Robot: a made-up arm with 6 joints. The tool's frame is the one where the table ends. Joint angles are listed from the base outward.
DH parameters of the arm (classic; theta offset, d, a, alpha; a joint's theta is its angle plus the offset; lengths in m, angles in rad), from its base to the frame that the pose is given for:
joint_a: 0 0.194 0 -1.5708
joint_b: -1.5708 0 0.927 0
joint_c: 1.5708 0.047 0 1.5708
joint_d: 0 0.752 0 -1.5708
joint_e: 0 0 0 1.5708
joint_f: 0 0.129 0 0
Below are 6 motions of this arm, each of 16 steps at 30 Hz.
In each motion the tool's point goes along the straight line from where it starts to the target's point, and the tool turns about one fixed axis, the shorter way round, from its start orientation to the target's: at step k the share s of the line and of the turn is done. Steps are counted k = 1, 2, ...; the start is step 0. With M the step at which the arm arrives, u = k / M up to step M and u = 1 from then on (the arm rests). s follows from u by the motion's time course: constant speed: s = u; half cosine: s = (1 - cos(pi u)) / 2; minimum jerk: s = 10 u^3 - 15 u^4 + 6 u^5.
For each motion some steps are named. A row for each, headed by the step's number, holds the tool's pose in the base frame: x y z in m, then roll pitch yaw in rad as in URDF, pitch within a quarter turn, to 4 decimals.
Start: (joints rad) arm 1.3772 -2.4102 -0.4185 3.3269 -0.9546 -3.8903
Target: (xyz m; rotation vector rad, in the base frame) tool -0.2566 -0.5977 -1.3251 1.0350 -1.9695 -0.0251
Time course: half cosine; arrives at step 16
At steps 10, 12, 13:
10: -0.2552 -0.7037 -1.3021 2.4327 -0.8343 -1.5797
12: -0.2559 -0.6480 -1.3142 2.5143 -0.8034 -1.7745
13: -0.2562 -0.6266 -1.3188 2.5423 -0.7888 -1.8463

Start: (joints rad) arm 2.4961 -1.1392 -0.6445 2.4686 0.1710 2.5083
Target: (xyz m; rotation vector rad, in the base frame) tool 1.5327 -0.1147 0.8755 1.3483 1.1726 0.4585
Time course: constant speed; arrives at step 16
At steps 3, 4, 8, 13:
3: 1.3595 -0.8907 0.4723 1.8795 -0.1098 0.8111
4: 1.3729 -0.8310 0.5033 1.8665 -0.0726 0.8362
8: 1.4261 -0.5922 0.6274 1.8238 0.0791 0.9316
13: 1.4927 -0.2938 0.7825 1.7900 0.2732 1.0452

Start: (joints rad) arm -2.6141 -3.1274 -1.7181 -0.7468 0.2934 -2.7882
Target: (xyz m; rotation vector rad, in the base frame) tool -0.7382 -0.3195 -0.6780 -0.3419 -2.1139 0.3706
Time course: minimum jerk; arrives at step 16
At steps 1, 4, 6, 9, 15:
1: -0.7307 -0.4504 -0.6439 1.7911 -1.1757 -1.4464
4: -0.7314 -0.4371 -0.6474 1.9670 -1.2484 -1.6551
6: -0.7327 -0.4146 -0.6532 2.4832 -1.3246 -2.2263
9: -0.7353 -0.3699 -0.6649 -2.7905 -1.1930 2.9382
15: -0.7382 -0.3198 -0.6779 -2.5004 -0.8645 2.5188

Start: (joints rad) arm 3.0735 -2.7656 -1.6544 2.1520 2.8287 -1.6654
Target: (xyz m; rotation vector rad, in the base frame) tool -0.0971 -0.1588 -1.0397 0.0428 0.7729 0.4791
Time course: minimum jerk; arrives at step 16
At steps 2, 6, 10, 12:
2: -0.2705 -0.0633 -0.8321 -0.8247 0.8695 -1.3035
6: -0.2248 -0.0884 -0.8868 -0.5231 0.9776 -0.7908
10: -0.1456 -0.1321 -0.9816 0.0841 0.8993 0.1786
12: -0.1153 -0.1488 -1.0179 0.2258 0.7954 0.4642

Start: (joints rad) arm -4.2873 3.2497 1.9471 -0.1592 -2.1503 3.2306
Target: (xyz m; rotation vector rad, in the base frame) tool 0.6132 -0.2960 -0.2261 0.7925 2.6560 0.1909
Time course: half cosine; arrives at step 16
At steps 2, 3, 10, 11, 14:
2: 0.2657 -0.6962 -0.4940 -3.0123 -0.0672 1.8495
3: 0.2824 -0.6770 -0.4811 -3.0353 -0.0557 1.8847
10: 0.5017 -0.4244 -0.3121 2.9919 0.1607 2.3192
11: 0.5329 -0.3885 -0.2880 2.9633 0.1997 2.3773
14: 0.5995 -0.3118 -0.2367 2.9095 0.2877 2.4991

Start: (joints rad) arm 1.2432 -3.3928 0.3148 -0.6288 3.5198 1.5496
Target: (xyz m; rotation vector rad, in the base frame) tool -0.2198 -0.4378 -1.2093 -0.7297 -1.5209 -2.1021
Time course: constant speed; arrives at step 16
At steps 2, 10, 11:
2: -0.0252 0.1559 -1.3212 0.5158 -0.1180 -2.8558
10: -0.1364 -0.1834 -1.2573 0.8814 -0.4694 -2.9192
11: -0.1503 -0.2258 -1.2493 0.9331 -0.5110 -2.9381

